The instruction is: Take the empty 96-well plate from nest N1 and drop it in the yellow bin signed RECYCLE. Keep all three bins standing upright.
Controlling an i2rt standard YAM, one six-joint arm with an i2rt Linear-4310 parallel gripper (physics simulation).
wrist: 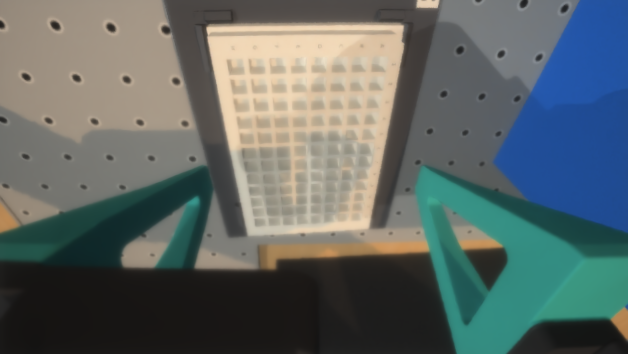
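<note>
The pale 96-well plate [303, 107] sits in a dark nest [417, 75] in the upper middle of the wrist view, its wells showing no contents. A small white label at the nest's top right corner is cut off, so its text cannot be read. My gripper [314, 177] is open, its two teal fingers wide apart, one to the left and one to the right of the plate's lower half in the view. Neither finger appears to touch the plate. The yellow RECYCLE bin does not show.
The nest stands on a grey perforated board [100, 100]. A blue bin [580, 130] is at the right, partly behind the right finger. A black object with a wooden-coloured edge [320, 250] lies below the nest in the view. Shadows cross the board and the plate.
</note>
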